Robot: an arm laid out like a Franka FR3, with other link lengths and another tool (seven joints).
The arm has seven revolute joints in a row. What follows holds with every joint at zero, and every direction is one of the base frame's. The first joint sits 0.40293 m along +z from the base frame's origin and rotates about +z. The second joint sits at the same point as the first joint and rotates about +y. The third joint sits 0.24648 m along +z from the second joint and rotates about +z. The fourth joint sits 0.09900 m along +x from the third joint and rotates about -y. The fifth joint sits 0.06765 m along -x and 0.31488 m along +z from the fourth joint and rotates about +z. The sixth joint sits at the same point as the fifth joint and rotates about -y. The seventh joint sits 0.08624 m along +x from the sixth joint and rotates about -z. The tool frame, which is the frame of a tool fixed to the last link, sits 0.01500 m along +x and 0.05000 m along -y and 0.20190 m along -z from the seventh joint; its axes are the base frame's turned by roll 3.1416, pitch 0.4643 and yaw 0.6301 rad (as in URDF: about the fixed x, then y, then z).
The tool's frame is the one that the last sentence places.
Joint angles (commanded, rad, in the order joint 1, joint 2, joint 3, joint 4, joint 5, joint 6, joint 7), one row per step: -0.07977 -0.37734 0.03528 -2.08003 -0.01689 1.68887 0.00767; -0.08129 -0.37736 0.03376 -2.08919 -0.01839 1.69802 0.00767; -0.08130 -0.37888 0.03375 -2.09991 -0.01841 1.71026 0.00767; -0.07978 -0.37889 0.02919 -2.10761 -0.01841 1.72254 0.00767; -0.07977 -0.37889 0.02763 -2.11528 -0.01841 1.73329 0.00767; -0.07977 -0.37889 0.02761 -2.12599 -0.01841 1.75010 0.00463; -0.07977 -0.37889 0.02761 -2.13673 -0.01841 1.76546 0.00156; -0.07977 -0.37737 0.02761 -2.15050 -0.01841 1.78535 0.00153; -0.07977 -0.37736 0.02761 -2.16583 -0.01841 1.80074 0.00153; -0.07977 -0.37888 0.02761 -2.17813 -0.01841 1.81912 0.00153; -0.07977 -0.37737 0.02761 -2.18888 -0.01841 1.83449 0.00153; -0.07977 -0.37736 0.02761 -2.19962 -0.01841 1.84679 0.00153; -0.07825 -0.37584 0.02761 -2.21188 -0.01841 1.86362 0.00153; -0.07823 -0.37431 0.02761 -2.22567 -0.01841 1.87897 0.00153
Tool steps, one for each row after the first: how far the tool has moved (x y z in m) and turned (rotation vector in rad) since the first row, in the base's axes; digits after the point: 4 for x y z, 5 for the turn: 0.0000 -0.0016 -0.0029 -0.00090 0.00002 -0.00257; 0.0004 -0.0016 -0.0055 -0.00108 -0.00301 -0.00235; 0.0013 -0.0029 -0.0076 0.00040 -0.00772 -0.00479; 0.0019 -0.0036 -0.0098 0.00084 -0.01084 -0.00600; 0.0035 -0.0037 -0.0126 0.00062 -0.01684 -0.00261; 0.0047 -0.0037 -0.0156 0.00044 -0.02136 0.00079; 0.0061 -0.0037 -0.0201 0.00031 -0.02595 0.00124; 0.0061 -0.0038 -0.0250 0.00037 -0.02600 0.00152; 0.0072 -0.0038 -0.0277 -0.00001 -0.03358 0.00191; 0.0081 -0.0038 -0.0313 -0.00007 -0.03669 0.00224; 0.0083 -0.0039 -0.0346 -0.00010 -0.03824 0.00247; 0.0093 -0.0032 -0.0387 -0.00011 -0.04128 0.00434; 0.0094 -0.0032 -0.0437 0.00001 -0.04131 0.00465
